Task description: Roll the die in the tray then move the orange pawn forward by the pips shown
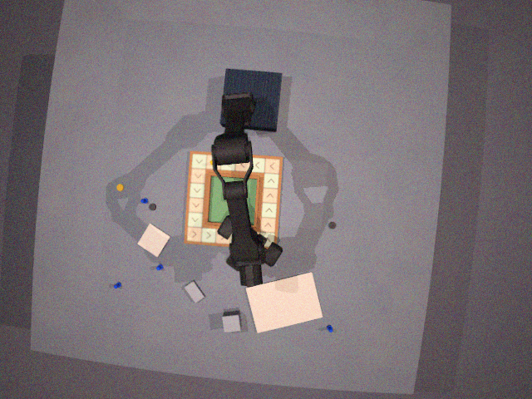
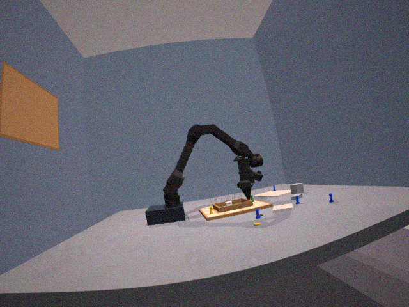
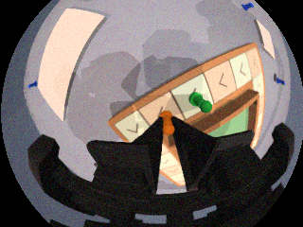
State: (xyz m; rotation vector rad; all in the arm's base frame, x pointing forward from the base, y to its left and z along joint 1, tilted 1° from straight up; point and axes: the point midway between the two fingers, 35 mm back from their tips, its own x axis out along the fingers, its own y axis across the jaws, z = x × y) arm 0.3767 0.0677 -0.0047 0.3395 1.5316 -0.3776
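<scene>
Right now the green pawn is 4 cm to the right of my gripper tip and 1 cm above it. From my gripper tip the other things lie so: green tray (11 cm behind, 7 cm to the right, 1 cm below); orange pawn (1 cm above); white die (12 cm behind, 7 cm to the right).
</scene>
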